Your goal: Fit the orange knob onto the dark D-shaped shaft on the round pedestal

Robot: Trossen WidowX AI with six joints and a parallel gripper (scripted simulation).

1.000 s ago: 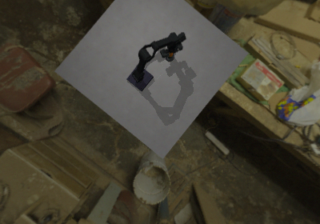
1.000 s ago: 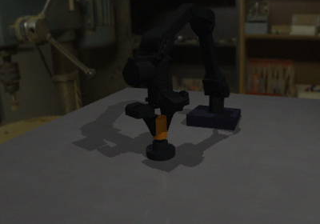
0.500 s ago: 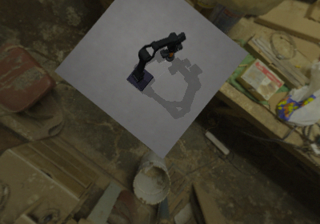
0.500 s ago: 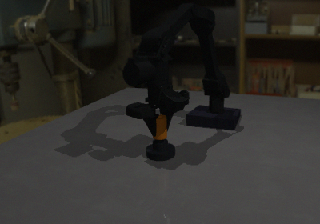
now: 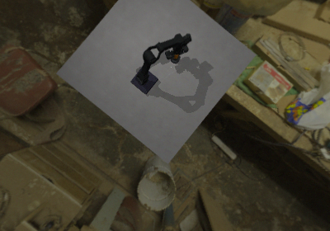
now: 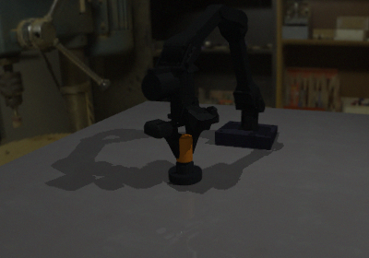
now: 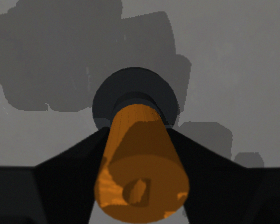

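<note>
The orange knob lies 20 mm above my gripper tip. The rest, counted from my gripper tip: dark round pedestal: 30 mm below.
</note>
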